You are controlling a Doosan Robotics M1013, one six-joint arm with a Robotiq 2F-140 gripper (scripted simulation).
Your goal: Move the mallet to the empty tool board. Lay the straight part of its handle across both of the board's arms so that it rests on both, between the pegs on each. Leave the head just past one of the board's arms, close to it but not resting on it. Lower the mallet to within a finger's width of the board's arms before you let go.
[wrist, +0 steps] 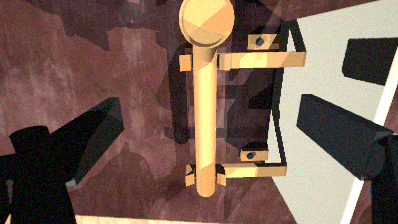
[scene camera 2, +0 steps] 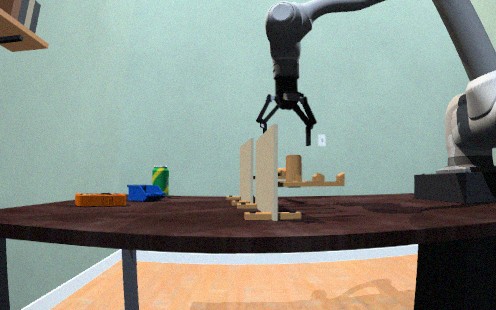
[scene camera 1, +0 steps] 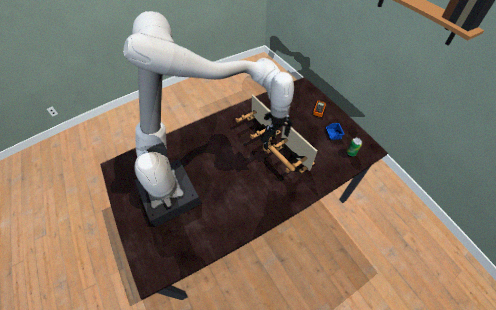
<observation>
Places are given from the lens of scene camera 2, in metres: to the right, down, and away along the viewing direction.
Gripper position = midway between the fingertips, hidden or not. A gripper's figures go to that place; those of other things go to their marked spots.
my gripper [scene camera 2: 287,145]: 0.13, -0.03, 0.97
tool board [scene camera 2: 246,150]: -0.01, -0.01, 0.95
</observation>
